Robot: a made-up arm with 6 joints.
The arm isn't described. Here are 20 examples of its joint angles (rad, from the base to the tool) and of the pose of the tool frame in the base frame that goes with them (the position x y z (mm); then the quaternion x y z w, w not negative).
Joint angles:
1: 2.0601 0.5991 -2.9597 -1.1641 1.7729 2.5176
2: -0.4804 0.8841 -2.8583 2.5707 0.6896 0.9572
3: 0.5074 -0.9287 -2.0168 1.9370 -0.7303 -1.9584
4: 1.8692 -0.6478 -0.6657 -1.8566 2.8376 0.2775
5: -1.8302 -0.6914 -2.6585 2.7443 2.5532 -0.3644
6: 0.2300 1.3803 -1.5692 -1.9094 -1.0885 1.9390
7: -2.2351 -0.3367 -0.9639 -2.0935 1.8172 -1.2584
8: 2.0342 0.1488 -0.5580 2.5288 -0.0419 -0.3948
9: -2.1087 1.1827 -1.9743 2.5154 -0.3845 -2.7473
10: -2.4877 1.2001 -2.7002 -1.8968 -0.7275 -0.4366
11: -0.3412 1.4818 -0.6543 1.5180 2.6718 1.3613
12: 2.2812 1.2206 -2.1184 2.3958 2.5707 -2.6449
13: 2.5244 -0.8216 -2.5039 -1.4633 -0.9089 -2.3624
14: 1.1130 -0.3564 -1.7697 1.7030 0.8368 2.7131
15: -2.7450 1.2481 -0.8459 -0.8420 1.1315 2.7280
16: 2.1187 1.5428 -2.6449 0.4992 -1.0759 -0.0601
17: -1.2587 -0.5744 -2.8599 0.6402 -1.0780 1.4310
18: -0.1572 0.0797 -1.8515 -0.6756 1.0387 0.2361
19: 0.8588 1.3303 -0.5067 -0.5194 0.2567 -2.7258
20: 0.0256 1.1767 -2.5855 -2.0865 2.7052 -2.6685
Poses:
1: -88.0 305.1 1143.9 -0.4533 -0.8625 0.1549 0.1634
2: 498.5 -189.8 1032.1 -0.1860 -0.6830 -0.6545 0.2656
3: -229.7 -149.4 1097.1 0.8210 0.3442 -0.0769 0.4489
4: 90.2 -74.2 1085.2 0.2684 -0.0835 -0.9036 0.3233
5: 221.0 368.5 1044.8 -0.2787 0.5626 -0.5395 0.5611
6: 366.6 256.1 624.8 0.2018 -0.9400 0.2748 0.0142
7: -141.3 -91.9 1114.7 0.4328 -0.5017 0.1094 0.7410
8: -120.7 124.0 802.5 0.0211 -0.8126 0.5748 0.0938
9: -205.3 -449.9 612.0 -0.5663 -0.1970 0.5608 0.5710
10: -303.6 -451.2 795.7 0.2955 -0.1581 0.9406 0.0546
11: 314.2 106.9 587.1 0.5048 0.1893 -0.3732 0.7550
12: -479.6 227.6 807.2 0.0955 -0.4720 -0.8753 0.0456
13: 210.6 -364.6 1080.9 0.7879 -0.3022 -0.5056 0.1797
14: -63.7 141.7 1178.4 0.2928 -0.3113 0.1395 0.8933
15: -292.0 -95.9 488.4 0.0174 0.4200 -0.2215 0.8799
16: -279.5 404.7 742.8 0.1104 0.8233 0.2197 0.5115
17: -157.0 272.7 1047.1 0.1051 0.0714 0.4277 0.8950
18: 311.0 -59.5 1114.6 0.3318 0.3968 -0.8399 0.1642
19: 102.8 159.5 475.7 -0.7018 0.0138 0.6115 0.3652
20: 418.1 -37.9 930.7 0.7898 -0.4163 0.2664 0.3632
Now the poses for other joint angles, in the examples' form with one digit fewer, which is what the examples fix.
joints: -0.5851 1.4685 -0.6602 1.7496 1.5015 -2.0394
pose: 273 9 485 -0.332 -0.924 0.028 0.187
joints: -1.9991 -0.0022 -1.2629 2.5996 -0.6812 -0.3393
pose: -78 -181 952 -0.761 0.477 -0.342 0.277
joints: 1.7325 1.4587 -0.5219 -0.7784 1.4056 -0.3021
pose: -19 109 531 0.768 0.530 0.354 0.060
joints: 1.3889 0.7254 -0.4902 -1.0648 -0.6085 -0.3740
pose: -108 330 720 -0.643 0.311 0.055 0.698
